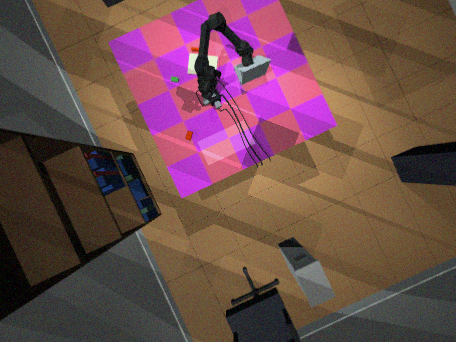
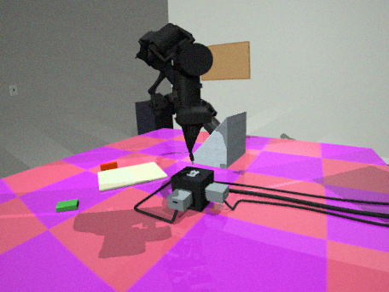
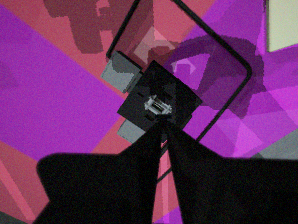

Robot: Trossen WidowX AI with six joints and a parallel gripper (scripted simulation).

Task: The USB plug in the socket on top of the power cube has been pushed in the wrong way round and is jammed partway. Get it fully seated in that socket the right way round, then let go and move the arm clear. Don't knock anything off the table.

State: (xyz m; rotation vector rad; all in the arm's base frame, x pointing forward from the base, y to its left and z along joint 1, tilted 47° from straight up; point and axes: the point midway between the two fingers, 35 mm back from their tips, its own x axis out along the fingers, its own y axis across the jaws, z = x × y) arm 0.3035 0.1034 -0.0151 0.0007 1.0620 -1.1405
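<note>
Right now my gripper tip is 20 mm above the USB plug. Also, from my gripper tip: green block (240 mm to the right, 220 mm ahead, 130 mm below); white flat pad (260 mm to the right, 130 mm below, 20 mm behind).
</note>
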